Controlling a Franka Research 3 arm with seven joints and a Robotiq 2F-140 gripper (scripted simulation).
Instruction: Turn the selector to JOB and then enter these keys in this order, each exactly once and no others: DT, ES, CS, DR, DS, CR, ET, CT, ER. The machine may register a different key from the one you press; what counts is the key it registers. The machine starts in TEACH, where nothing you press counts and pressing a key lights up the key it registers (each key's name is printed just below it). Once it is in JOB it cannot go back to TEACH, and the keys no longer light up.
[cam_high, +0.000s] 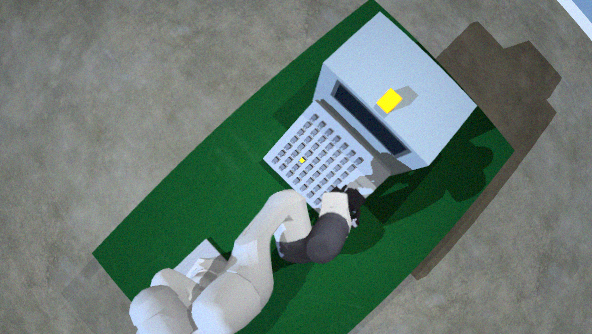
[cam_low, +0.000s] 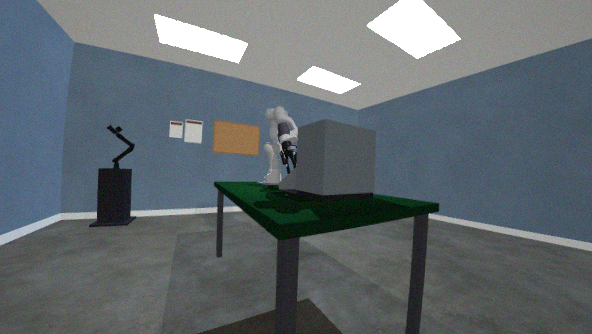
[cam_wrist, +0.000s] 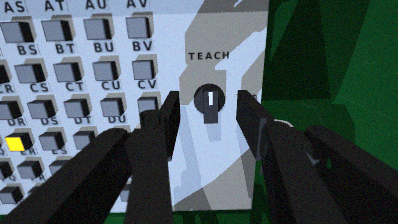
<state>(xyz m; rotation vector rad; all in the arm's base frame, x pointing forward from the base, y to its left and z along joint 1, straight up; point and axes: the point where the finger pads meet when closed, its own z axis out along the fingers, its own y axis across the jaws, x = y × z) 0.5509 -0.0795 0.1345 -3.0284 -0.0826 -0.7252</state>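
Right now my hand is 2 cm short of the round selector knob and 3 cm above it. The rest, counted from my hand: key 3 cm behind, 19 cm to the left, 5 cm below; sloping keyboard 3 cm ahead, 11 cm to the left, 8 cm below.
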